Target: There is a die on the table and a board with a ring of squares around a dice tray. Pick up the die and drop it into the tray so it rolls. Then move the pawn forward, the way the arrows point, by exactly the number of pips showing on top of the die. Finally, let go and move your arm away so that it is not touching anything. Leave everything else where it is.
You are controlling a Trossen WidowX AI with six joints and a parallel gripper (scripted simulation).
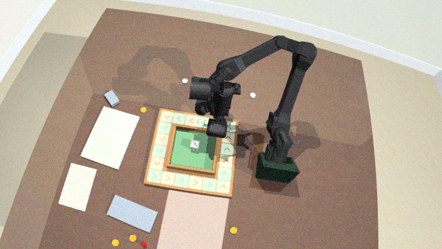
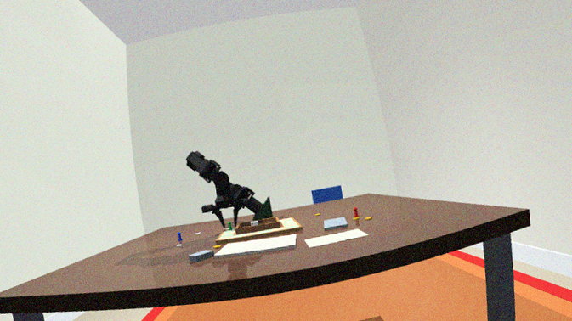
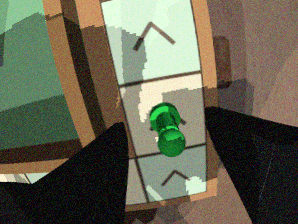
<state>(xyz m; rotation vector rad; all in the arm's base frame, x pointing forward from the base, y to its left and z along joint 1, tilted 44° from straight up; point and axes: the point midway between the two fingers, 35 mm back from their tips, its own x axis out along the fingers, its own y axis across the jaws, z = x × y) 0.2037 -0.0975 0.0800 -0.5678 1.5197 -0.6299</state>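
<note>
My gripper tip is now 60 mm short of the white die and 100 mm to the right of it. From my gripper tip the other things lie so: green dice tray 70 mm ahead, 110 mm to the left, 20 mm below; green pawn right at my gripper tip; blue pawn 210 mm to the right, 10 mm below.
</note>
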